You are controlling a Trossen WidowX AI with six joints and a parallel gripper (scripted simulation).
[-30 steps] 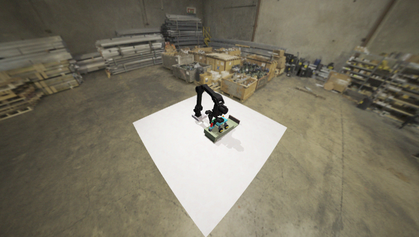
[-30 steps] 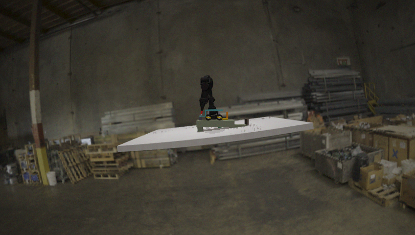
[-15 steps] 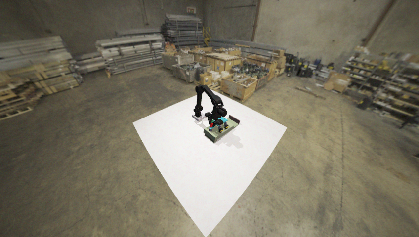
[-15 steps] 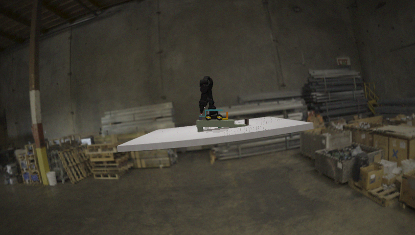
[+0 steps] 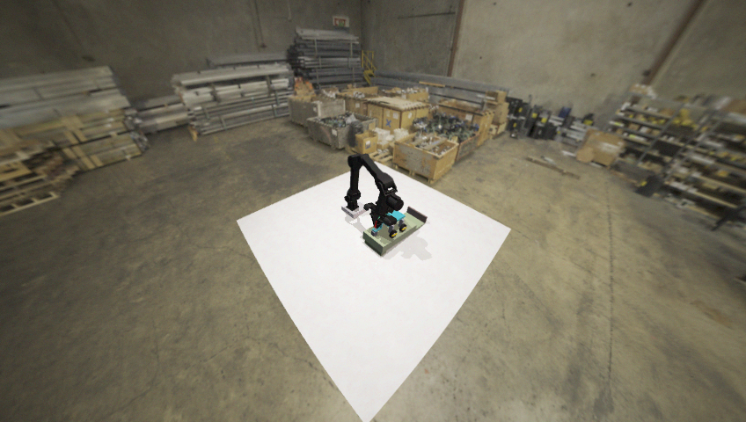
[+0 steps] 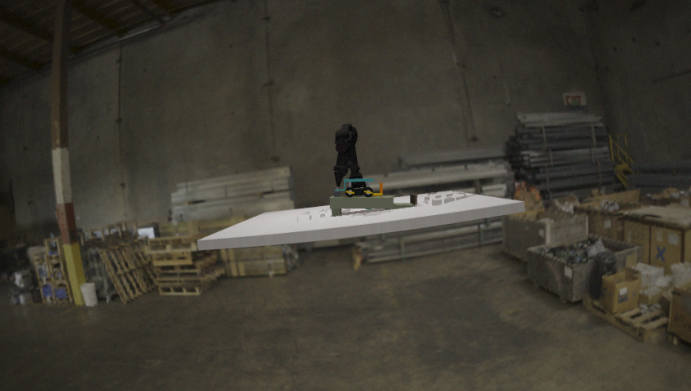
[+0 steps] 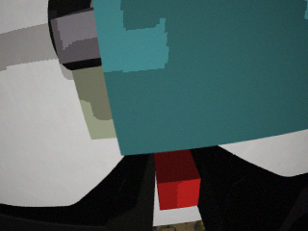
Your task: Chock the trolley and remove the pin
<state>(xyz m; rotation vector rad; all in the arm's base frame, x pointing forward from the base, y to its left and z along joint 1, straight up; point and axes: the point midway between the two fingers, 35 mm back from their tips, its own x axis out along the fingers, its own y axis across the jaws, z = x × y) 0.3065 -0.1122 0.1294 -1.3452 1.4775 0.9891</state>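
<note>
The yellow chock lies 2 cm behind my gripper tip, 19 cm to the left of it and 5 cm below it. From my gripper tip the other things lie so: trolley: 3 cm ahead, 9 cm to the left, 2 cm below; red-headed stop pin: right at my gripper tip; grey-green ramp: 3 cm ahead, 10 cm to the left, 8 cm below.
</note>
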